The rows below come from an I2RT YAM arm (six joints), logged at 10 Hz.
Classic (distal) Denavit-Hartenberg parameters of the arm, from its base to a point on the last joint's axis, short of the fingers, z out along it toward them. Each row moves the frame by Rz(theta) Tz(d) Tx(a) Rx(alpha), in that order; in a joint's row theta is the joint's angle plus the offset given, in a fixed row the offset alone. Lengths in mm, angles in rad.
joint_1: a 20  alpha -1.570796  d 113.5  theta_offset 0
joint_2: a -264  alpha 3.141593  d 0  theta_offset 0
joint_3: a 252.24  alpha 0  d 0  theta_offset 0.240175
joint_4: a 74  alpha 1.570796  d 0  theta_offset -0.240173
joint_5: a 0  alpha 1.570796  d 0  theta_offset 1.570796
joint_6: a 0  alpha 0  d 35.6  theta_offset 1.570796
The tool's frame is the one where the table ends.
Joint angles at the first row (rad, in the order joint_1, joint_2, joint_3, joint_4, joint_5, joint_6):
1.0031 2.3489 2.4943 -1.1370 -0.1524 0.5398
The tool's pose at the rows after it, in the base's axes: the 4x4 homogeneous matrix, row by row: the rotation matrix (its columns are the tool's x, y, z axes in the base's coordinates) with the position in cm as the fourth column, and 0 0 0 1 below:
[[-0.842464 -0.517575 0.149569 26.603], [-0.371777 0.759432 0.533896 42.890], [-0.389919 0.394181 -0.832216 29.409], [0 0 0 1]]
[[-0.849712 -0.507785 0.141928 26.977], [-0.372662 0.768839 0.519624 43.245], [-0.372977 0.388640 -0.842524 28.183], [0 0 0 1]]
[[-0.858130 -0.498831 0.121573 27.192], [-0.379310 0.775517 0.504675 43.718], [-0.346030 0.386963 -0.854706 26.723], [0 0 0 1]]
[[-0.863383 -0.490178 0.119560 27.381], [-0.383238 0.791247 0.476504 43.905], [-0.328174 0.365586 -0.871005 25.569], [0 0 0 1]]
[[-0.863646 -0.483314 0.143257 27.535], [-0.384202 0.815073 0.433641 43.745], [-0.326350 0.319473 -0.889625 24.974], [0 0 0 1]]
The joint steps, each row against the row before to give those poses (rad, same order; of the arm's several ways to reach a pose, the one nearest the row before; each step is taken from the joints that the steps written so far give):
0.0012 0.0261 0.0031 0.0115 -0.0086 0.0048
-0.0025 0.0250 -0.0016 0.0069 -0.0001 0.0044
0.0009 0.0301 0.0000 0.0034 -0.0088 0.0059
-0.0002 0.0223 -0.0001 -0.0077 0.0136 0.0011
-0.0013 0.0096 0.0001 -0.0202 0.0428 -0.0051

